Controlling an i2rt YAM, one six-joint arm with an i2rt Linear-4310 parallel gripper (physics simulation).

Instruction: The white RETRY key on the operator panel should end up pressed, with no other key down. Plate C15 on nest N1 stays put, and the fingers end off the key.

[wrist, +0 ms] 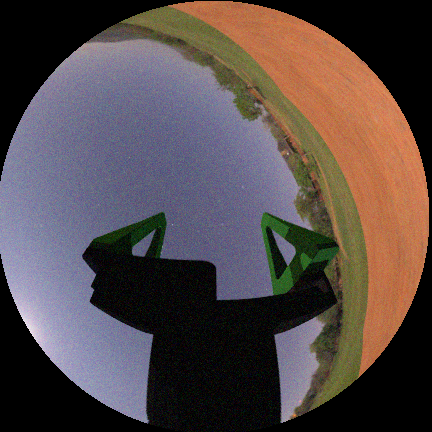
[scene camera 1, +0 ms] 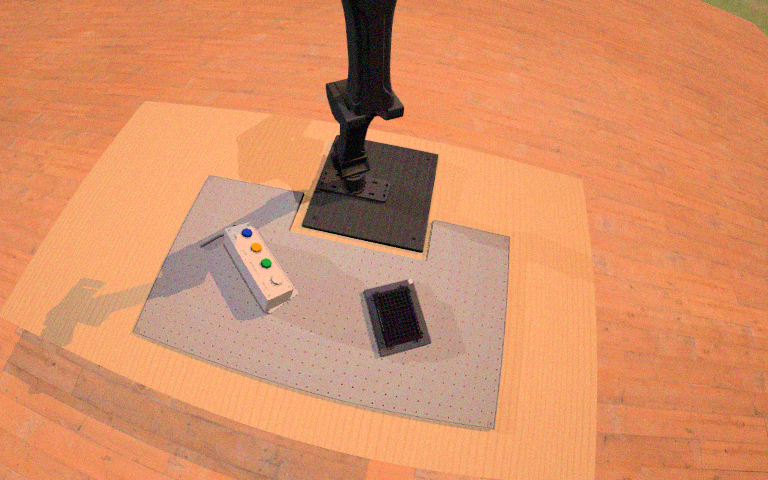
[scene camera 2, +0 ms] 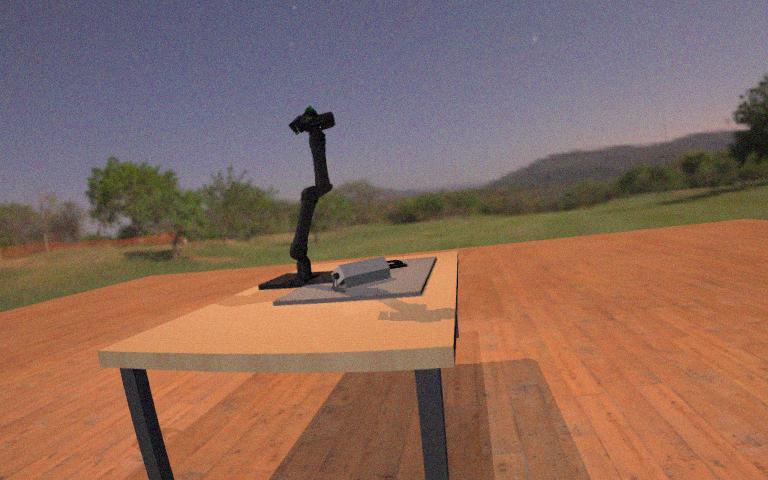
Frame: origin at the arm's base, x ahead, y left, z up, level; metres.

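Where they show: gripper, fingertip midpoint: (wrist: 213, 217) (scene camera 2: 298, 118); arm's base at its link origin: (scene camera 1: 354, 186) (scene camera 2: 305, 279).
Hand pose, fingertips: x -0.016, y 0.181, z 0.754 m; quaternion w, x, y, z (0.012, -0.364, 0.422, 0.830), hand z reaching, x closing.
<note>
Things, the pixels of their top centre, and the offset from my fingertips. "*": a spot on its surface instead. Level surfaces: height alone.
- operator panel at its top centre: (scene camera 1: 250, 258) (scene camera 2: 359, 260) dx +0.314, dy -0.348, dz -0.675 m
- green key at its top centre: (scene camera 1: 264, 262) dx +0.312, dy -0.315, dz -0.684 m
- orange key at its top centre: (scene camera 1: 254, 246) dx +0.281, dy -0.354, dz -0.684 m
- blue key at its top centre: (scene camera 1: 245, 231) dx +0.250, dy -0.393, dz -0.684 m
- black plate at its top centre: (scene camera 1: 398, 315) dx +0.348, dy +0.010, dz -0.732 m
- dark nest at a spot on its surface: (scene camera 1: 376, 349) * dx +0.433, dy -0.021, dz -0.758 m
- grey perforated board at its surface level: dz -0.759 m
- wooden table at its surface level: dz -0.771 m
- cable at a spot on its surface: (scene camera 1: 212, 240) * dx +0.273, dy -0.518, dz -0.753 m
The operator panel (scene camera 1: 261, 277) (scene camera 2: 363, 272) is a pale sloped box at the left of the grey board in scene camera 1. Its white RETRY key (scene camera 1: 275, 280) is at the end nearest that camera, beside the green key (scene camera 1: 266, 263), the orange key (scene camera 1: 256, 247) and the blue key (scene camera 1: 246, 232). How far each key stands up is too small to tell. The black plate (scene camera 1: 398, 315) sits on a dark nest (scene camera 1: 376, 349); no label is readable. My gripper (wrist: 213, 217) is open and empty, its green fingers wide apart against the sky. In scene camera 2 it is high above the table, far from the panel.
The grey perforated board (scene camera 1: 334, 373) lies on the wooden table (scene camera 1: 543, 339) (scene camera 2: 237, 339). The arm (scene camera 2: 305, 217) stands on a black base plate (scene camera 1: 373, 226) behind the board. A dark rod or cable (scene camera 1: 212, 240) sticks out by the blue-key end of the panel.
</note>
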